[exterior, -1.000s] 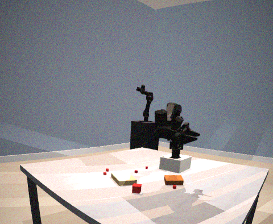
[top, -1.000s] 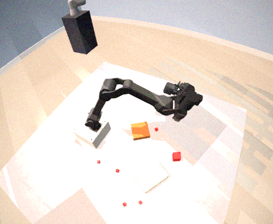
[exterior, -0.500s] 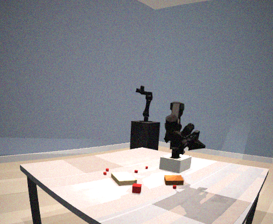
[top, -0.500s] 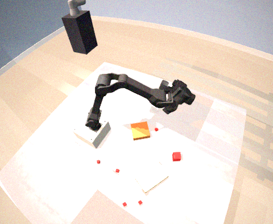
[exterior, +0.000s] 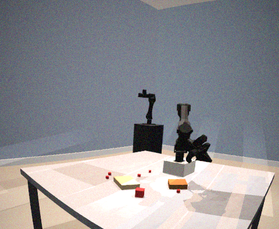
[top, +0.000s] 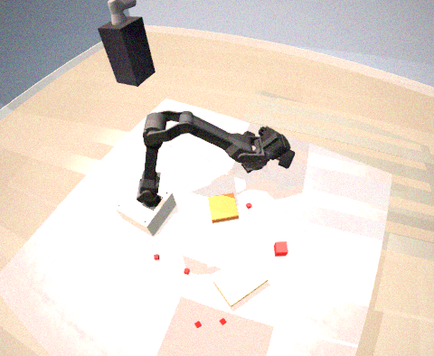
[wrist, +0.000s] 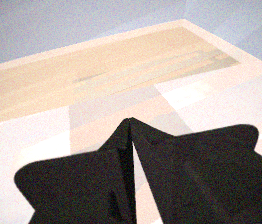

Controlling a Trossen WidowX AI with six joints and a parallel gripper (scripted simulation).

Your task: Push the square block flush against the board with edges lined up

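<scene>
The orange square block lies 100 mm behind my gripper tip, 230 mm to the right of it and 190 mm below it. From my gripper tip the other things lie so: pale cream board (80 mm ahead, 450 mm to the right, 190 mm below); red cube (160 mm ahead, 300 mm to the right, 190 mm below).
</scene>
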